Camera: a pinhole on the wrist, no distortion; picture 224 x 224 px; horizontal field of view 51.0 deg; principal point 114.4 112.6 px. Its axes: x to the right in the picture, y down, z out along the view. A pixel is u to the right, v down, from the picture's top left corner.
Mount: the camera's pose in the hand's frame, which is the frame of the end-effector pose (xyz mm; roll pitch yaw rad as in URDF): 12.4 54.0 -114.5 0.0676 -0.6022 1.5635
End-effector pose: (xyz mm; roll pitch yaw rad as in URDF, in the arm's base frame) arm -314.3 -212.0 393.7 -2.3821 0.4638 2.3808
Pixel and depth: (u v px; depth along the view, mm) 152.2 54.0 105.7
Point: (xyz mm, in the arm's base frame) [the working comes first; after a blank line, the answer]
In the camera's frame: 17.0 -26.4 105.7

-332.6 -167.1 380.4
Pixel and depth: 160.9 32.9 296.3
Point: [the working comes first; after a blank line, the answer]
In the camera's frame: 58.7 -100.6 296.3

-482.3 -263.3 271.3
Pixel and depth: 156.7 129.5 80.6
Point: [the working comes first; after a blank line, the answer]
In the camera's frame: 14.5 5.8 80.6

-297.8 -169.7 401.7
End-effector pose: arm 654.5 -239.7 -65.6 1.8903 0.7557 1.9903
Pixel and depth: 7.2 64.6 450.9
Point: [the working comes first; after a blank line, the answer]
In the camera's frame: -205.9 -92.2 450.9

735.9 -392.4 -440.8
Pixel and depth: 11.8 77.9 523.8
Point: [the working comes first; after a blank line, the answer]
In the camera's frame: -228.9 -77.4 523.8

783.2 -433.9 -486.6
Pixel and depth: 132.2 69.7 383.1
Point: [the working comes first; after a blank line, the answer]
In the camera's frame: 29.0 -70.0 383.1

823.3 -227.0 -281.9
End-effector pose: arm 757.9 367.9 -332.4 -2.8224 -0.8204 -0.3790
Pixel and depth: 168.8 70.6 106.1
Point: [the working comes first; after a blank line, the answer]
In the camera's frame: 24.6 -19.0 106.1

769.1 343.4 -298.3
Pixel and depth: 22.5 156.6 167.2
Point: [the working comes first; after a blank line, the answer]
In the camera's frame: -65.4 31.3 167.2

756.2 462.0 -310.3
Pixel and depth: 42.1 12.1 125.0
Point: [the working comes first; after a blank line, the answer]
In the camera's frame: -38.5 -53.5 125.0

783.1 393.3 -245.0
